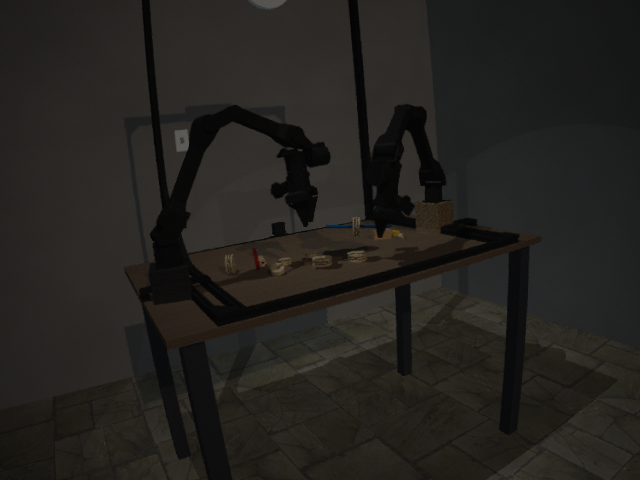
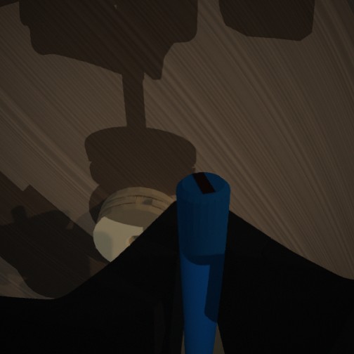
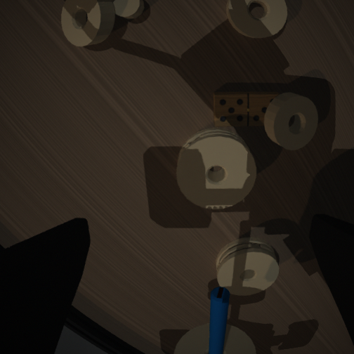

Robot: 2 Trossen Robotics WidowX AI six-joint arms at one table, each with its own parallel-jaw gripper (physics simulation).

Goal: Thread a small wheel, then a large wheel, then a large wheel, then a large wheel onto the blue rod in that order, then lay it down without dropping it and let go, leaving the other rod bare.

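Pixels of known places: left gripper, between the fingertips: (image 1: 379,237); right gripper, between the fingertips: (image 1: 308,224); left arm's base, origin of its link: (image 1: 433,201); right arm's base, origin of its link: (image 1: 168,264).
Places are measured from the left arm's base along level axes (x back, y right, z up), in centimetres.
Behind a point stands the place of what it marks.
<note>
My left gripper (image 1: 381,235) @[x -41.7, y -12.4, z -3.8 cm] (image 2: 193,212) is shut on the blue rod (image 1: 338,226) @[x -50.4, y -4.7, z 0.2 cm] (image 2: 200,295) (image 3: 219,312), which is held near level above the table. A large wheel (image 1: 356,226) @[x -48.3, y -10.1, z 0.3 cm] (image 3: 190,344) is around the rod; whether another wheel sits against it is unclear. My right gripper (image 1: 306,224) @[x -56.7, y 0.8, z 1.5 cm] (image 3: 202,230) is open and empty, higher above the table. Two large wheels lie flat below, one (image 1: 321,260) @[x -55.7, y -2.4, z -9.0 cm] (image 3: 195,172) near the domino and one (image 1: 357,256) @[x -46.3, y -7.4, z -9.2 cm] (image 2: 117,237) (image 3: 257,280) below the rod's free end. Small wheels (image 3: 272,120) (image 3: 95,22) (image 3: 275,20) lie farther off. The red rod (image 1: 256,258) @[x -64.0, y 20.3, z -10.0 cm] has no wheel clearly on it.
A domino (image 3: 230,109) lies beside the nearer large wheel. Another large wheel (image 1: 230,264) @[x -77.4, y 11.9, z -7.5 cm] stands upright at the left. A wooden block (image 1: 383,235) @[x -20.0, y 7.3, z -9.7 cm] and a yellow object (image 1: 397,233) @[x -13.7, y 6.4, z -10.0 cm] lie near the left gripper. A black frame bar (image 1: 330,291) @[x -70.5, y -24.2, z -9.6 cm] runs along the table's front.
</note>
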